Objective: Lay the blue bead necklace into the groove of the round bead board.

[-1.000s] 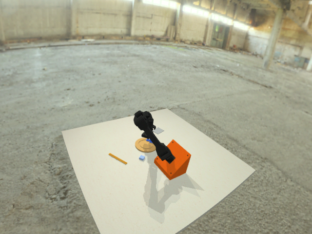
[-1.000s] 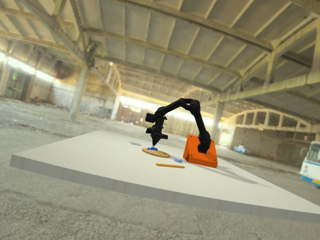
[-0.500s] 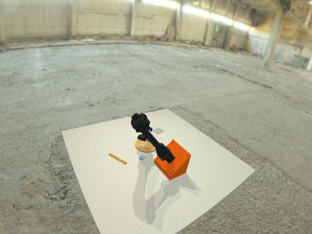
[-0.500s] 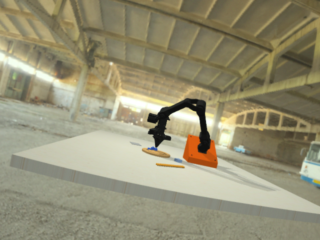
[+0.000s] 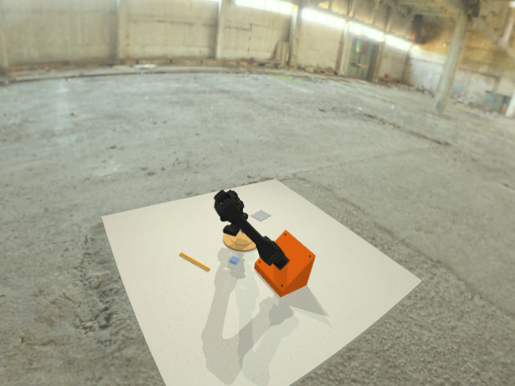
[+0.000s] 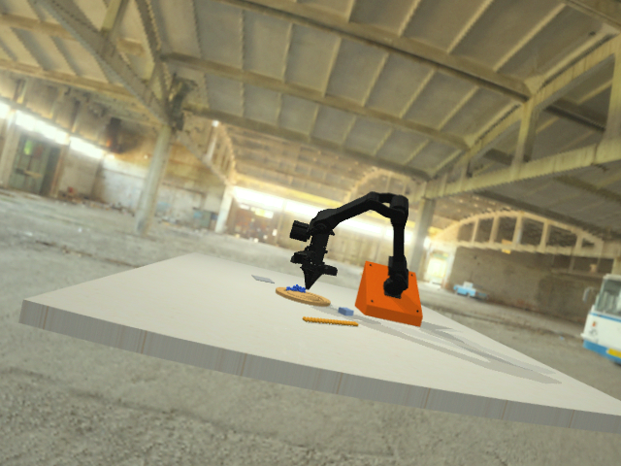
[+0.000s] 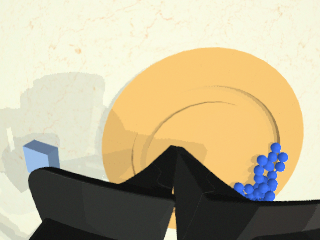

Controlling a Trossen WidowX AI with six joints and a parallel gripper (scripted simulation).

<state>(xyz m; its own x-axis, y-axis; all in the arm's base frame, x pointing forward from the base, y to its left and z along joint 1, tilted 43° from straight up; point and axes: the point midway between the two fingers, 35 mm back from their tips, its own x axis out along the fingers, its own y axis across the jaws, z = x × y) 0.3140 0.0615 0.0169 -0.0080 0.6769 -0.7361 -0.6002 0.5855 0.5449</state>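
Now: gripper tip 5 cm to the left of the round tan bead board and 3 cm above it. The rest, counted from my gripper tip: flat grey tile (27 cm to the right, 16 cm ahead, 4 cm below); small light-blue block (13 cm behind, 7 cm to the left, 3 cm below).
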